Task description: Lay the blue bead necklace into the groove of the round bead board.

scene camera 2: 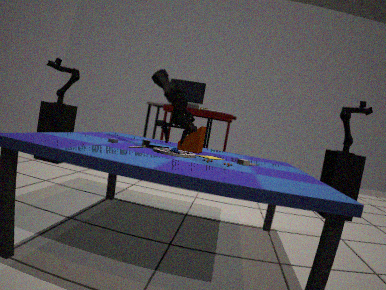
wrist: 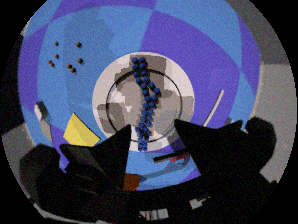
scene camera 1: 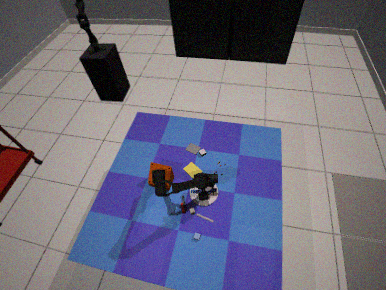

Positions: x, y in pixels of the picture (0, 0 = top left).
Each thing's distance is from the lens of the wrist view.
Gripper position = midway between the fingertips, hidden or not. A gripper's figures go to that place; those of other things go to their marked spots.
gripper [wrist: 153, 124]: 10 cm
round white bead board [wrist: 127, 104]: 12 cm
